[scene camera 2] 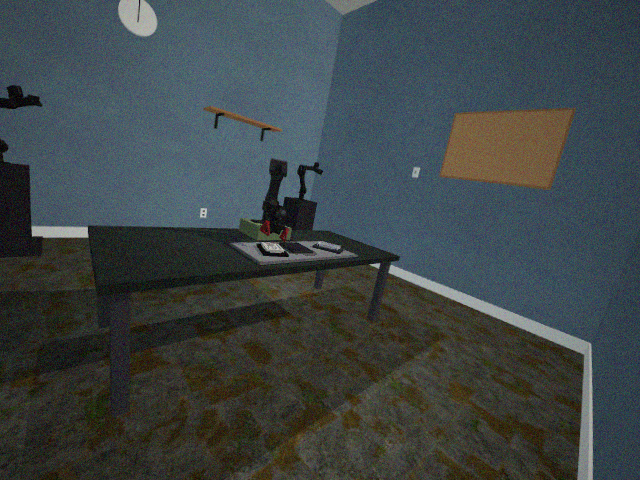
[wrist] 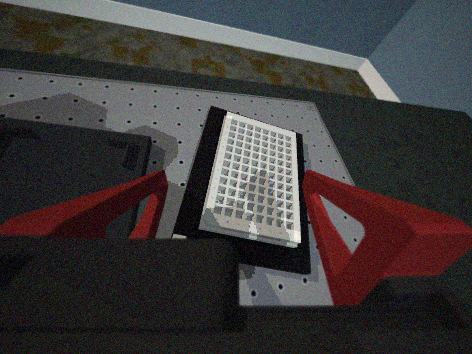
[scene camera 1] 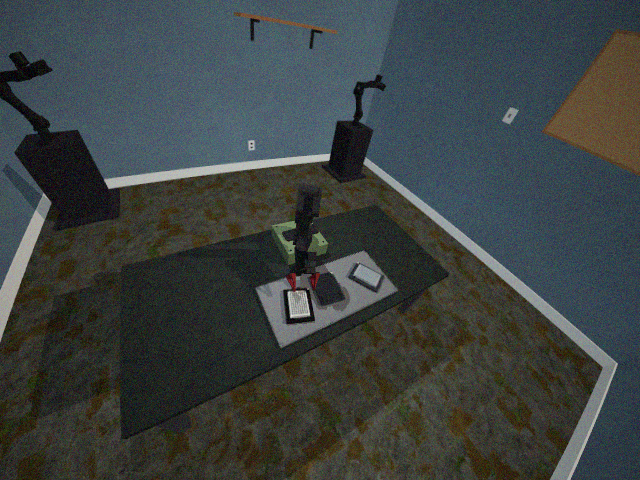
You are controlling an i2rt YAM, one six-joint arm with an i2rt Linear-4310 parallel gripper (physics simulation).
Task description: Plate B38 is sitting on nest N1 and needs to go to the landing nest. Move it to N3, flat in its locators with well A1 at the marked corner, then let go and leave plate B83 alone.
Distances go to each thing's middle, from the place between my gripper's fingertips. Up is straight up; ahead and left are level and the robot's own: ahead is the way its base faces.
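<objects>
My hand is 5 cm higher than the black nest (wrist: 54, 163), and it's 13 cm to the right of the nest and 1 cm short of it.
</objects>
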